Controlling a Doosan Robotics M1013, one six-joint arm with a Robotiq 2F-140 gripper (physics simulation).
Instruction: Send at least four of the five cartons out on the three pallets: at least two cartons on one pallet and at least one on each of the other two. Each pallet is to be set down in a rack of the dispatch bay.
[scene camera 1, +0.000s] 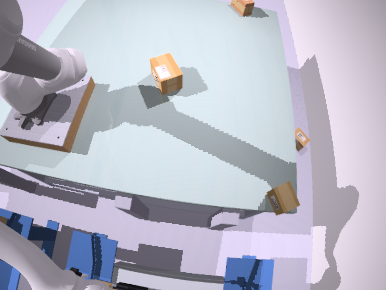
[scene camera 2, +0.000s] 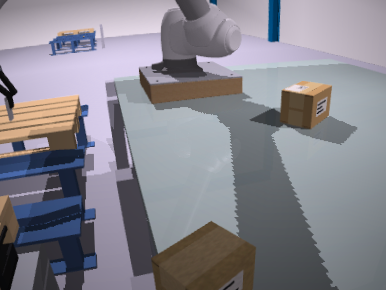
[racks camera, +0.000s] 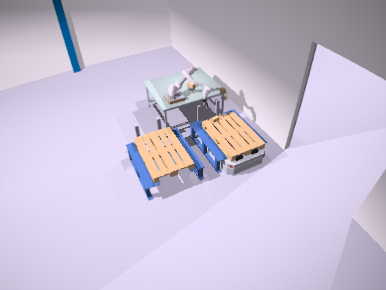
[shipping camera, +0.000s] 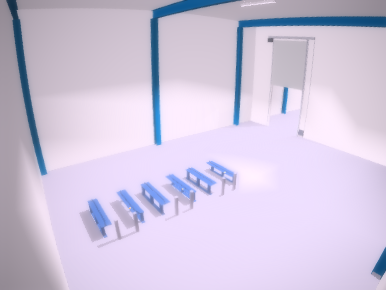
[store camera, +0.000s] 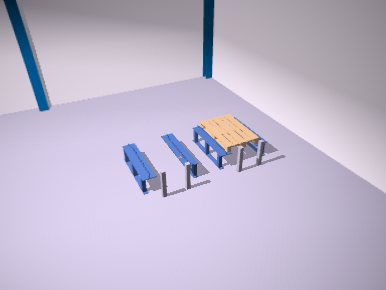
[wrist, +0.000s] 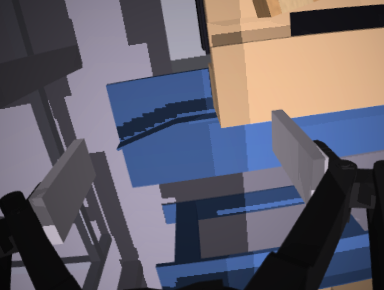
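Where they show: gripper, fingertip midpoint: (racks camera: 205, 106) (wrist: 179, 144); arm's base at its link origin: (scene camera 1: 35, 106) (scene camera 2: 179, 69) (racks camera: 172, 96).
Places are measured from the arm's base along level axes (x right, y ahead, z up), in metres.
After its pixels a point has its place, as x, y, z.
Note:
My gripper (racks camera: 205, 103) @[0.662, 0.520, 0.001] (wrist: 179, 144) @[0.662, 0.520, 0.001] is open and empty, above the end of a blue rack beside a pallet (racks camera: 243, 149) @[1.819, 0.831, -0.336] (wrist: 300, 75) @[0.871, 0.501, -0.316]. A small tan shape (racks camera: 216, 119) @[0.838, 0.704, -0.268], apparently a carton, lies at that pallet's table-side corner. One carton (scene camera 1: 166, 73) @[-0.283, 0.591, 0.027] (scene camera 2: 306, 105) @[-0.284, 0.647, -0.007] stands on the table. Another carton (scene camera 1: 283, 198) @[0.154, 1.165, 0.002] (scene camera 2: 205, 255) @[0.144, 1.185, 0.002] is at the table's corner. A third carton (scene camera 1: 243, 7) @[-1.035, 0.892, -0.013] is at the far edge. A further carton (scene camera 1: 301, 138) @[-0.565, 1.612, -0.725] lies beyond the table's edge. A second pallet (racks camera: 185, 165) @[1.763, -0.349, -0.358] and a third pallet (store camera: 230, 131) @[1.995, -10.452, -0.337] rest in racks.
A pale mobile robot (racks camera: 245, 164) is under the pallet nearest the wall. The glass-topped table (scene camera 1: 225, 60) @[-0.546, 0.841, -0.078] (scene camera 2: 185, 200) @[0.133, 0.939, -0.078] carries the arm's base. The dispatch bay has several blue rack rails (shipping camera: 155, 197) @[-0.037, 11.132, -0.481] with grey posts (shipping camera: 176, 206) @[-0.665, 10.803, -0.513] and no pallets. Store rack rails (store camera: 140, 162) @[1.806, -8.340, -0.473] stand beside the third pallet.

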